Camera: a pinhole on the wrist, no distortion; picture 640 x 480 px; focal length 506.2 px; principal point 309.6 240.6 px. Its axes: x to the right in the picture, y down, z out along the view. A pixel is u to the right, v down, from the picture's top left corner.
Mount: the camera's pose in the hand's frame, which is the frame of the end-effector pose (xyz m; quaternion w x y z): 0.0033 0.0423 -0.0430 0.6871 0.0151 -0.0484 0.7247
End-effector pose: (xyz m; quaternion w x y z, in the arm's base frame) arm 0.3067 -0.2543 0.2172 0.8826 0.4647 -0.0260 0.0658
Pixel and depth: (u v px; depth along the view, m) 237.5 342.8 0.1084
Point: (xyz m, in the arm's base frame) 0.2831 -0.2988 0.2632
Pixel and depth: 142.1 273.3 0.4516
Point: 0.2962 -0.6637 0.3135
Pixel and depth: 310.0 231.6 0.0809
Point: 0.3035 -0.2655 0.2673
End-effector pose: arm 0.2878 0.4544 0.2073 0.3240 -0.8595 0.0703 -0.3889
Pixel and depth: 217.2 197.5 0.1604
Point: 0.3774 0.5083 0.1589
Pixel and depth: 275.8 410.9 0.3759
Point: 0.4200 0.6861 -0.0218
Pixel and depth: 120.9 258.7 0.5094
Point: 0.5623 0.8398 0.0915
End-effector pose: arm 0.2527 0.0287 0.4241 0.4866 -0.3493 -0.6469 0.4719
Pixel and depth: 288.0 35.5 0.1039
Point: 0.1814 0.0587 0.4023
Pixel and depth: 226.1 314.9 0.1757
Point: 0.1381 -0.0332 0.4088
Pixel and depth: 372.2 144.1 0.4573
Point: -0.1707 -0.0054 0.3516
